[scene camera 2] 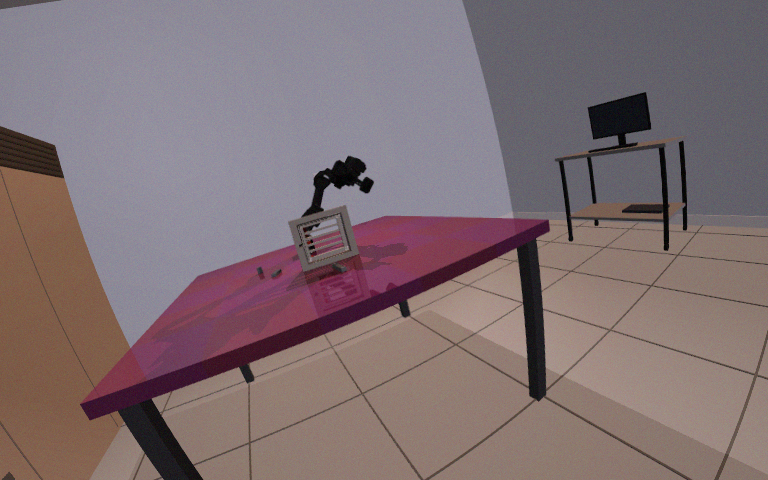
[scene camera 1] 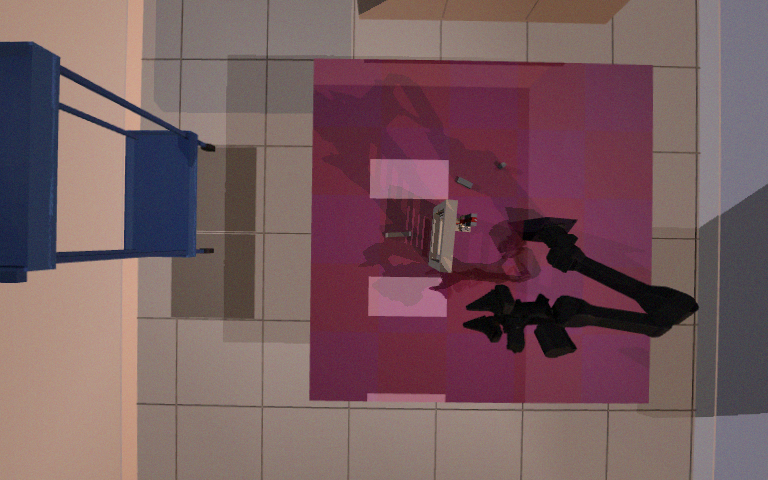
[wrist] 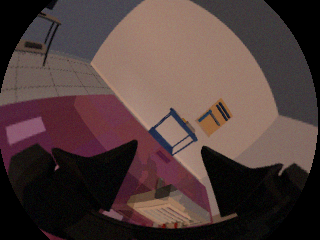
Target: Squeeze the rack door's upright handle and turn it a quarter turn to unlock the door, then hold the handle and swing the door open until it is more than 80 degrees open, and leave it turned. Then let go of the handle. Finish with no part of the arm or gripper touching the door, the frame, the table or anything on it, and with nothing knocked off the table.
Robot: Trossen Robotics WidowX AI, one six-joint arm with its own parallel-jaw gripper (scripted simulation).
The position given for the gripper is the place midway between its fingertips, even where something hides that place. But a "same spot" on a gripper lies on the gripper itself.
gripper: scene camera 2 361,176; scene camera 1; wrist
same spot on gripper: (scene camera 1: pixel 492 302) = (wrist: pixel 241 203)
same spot on beige rack: (scene camera 1: pixel 448 208) = (scene camera 2: pixel 294 220)
